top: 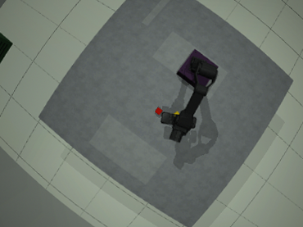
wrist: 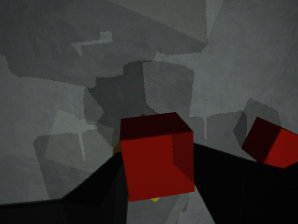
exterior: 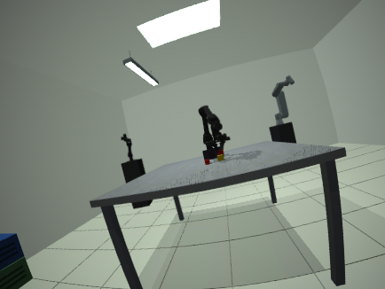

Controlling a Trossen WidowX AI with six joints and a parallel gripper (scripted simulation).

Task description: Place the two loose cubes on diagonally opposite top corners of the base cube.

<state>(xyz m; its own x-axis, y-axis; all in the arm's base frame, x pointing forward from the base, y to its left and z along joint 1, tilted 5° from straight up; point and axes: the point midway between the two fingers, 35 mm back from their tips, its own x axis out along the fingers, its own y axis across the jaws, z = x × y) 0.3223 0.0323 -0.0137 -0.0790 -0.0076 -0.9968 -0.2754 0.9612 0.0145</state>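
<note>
My gripper tip is 40 mm above the yellow cube, 20 mm past it and 10 mm to the left of it.
</note>
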